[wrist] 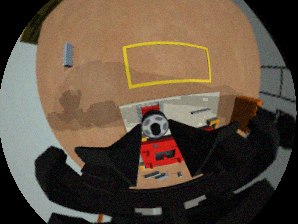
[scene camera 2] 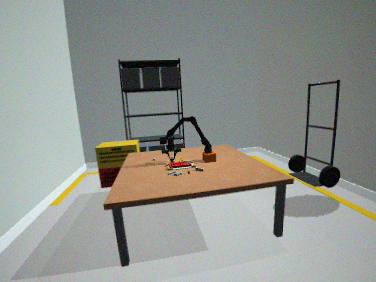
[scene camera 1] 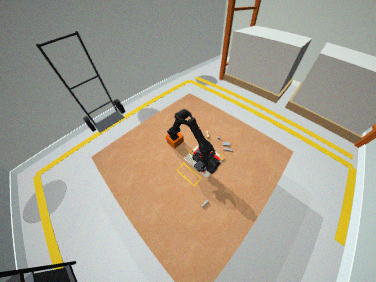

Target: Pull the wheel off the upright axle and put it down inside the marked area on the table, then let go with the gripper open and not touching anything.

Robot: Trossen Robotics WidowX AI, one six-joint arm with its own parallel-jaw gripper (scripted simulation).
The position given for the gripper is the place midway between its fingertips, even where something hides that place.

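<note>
The gripper (wrist: 154, 124) appears in the wrist view, and a red plate (wrist: 162, 151) is visible there as well.
</note>
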